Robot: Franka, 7 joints.
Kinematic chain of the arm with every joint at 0, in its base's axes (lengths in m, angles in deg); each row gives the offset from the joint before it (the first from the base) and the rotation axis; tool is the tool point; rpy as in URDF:
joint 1: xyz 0 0 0.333 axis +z
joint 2: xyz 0 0 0 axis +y
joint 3: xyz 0 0 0.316 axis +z
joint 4: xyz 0.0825 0 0 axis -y
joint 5: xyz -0.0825 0 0.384 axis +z
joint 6: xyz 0 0 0 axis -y
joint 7: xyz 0.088 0 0 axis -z
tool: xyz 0 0 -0.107 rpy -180 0 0
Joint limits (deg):
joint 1: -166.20..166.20
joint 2: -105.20..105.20
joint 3: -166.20..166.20
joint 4: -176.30..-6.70
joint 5: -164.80..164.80
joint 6: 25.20..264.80
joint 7: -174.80..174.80
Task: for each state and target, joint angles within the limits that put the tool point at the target. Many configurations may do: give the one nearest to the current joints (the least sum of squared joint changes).
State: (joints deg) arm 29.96 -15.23 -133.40 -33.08 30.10 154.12 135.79
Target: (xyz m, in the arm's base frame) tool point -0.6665 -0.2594 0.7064
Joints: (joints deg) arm 2.95 -24.07 -153.20 -66.09 31.77 148.68 135.79
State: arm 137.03 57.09 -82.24 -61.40 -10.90 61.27 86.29
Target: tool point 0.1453 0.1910 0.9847
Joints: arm 133.33 31.97 -133.04 -44.10 -28.70 55.57 86.29
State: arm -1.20 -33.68 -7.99 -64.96 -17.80 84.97 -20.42
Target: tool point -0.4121 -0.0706 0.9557
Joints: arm -7.39 -67.69 -11.11 -47.63 -19.61 83.70 -20.42
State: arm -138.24 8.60 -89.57 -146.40 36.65 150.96 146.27
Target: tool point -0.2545 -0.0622 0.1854
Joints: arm -114.35 -16.19 -63.89 -170.45 37.50 132.61 146.27
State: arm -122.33 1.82 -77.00 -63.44 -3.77 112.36 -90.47
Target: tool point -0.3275 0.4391 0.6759
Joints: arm -139.01 -5.58 -89.60 -82.65 -5.59 85.65 -90.47
